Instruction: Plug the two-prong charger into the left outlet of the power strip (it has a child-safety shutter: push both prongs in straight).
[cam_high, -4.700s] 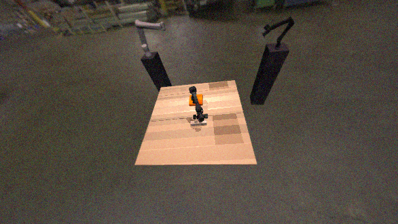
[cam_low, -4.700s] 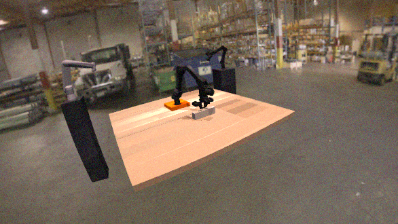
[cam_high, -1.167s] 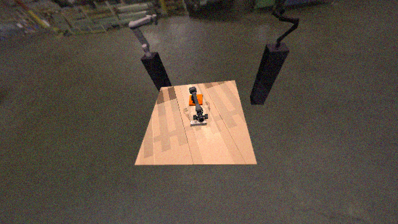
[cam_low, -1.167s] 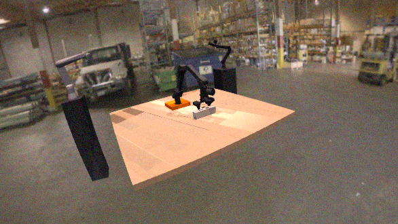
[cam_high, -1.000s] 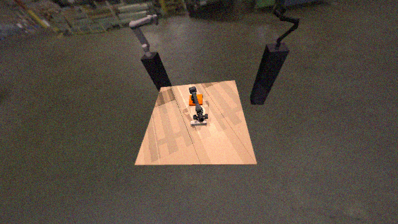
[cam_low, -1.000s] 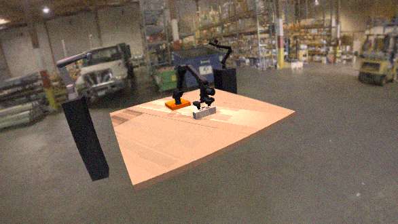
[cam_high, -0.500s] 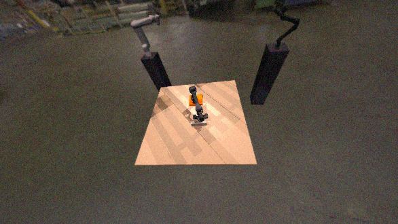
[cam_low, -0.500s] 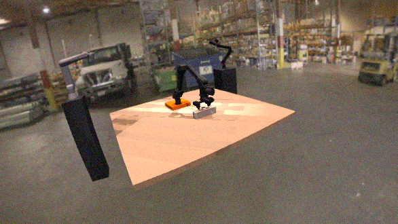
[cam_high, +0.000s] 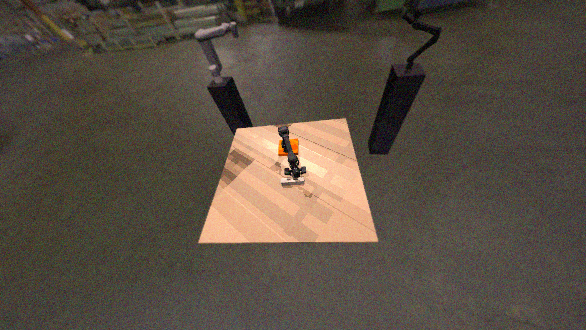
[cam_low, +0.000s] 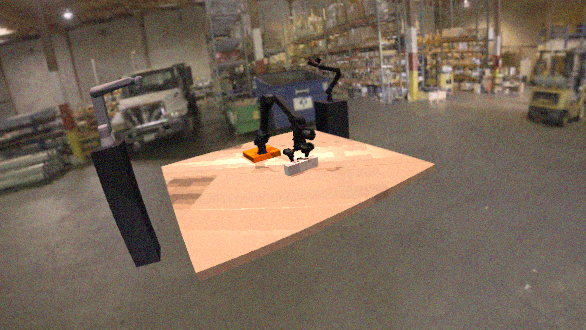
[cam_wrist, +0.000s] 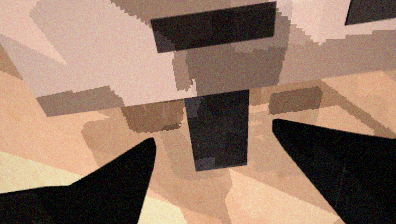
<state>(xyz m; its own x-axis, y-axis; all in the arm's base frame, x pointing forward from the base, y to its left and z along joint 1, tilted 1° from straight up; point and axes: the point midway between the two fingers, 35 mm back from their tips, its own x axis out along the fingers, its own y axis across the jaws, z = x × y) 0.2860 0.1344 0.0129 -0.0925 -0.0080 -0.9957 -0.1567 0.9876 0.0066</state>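
The black two-prong charger is 4 cm ahead of my gripper tip and 1 cm above it.
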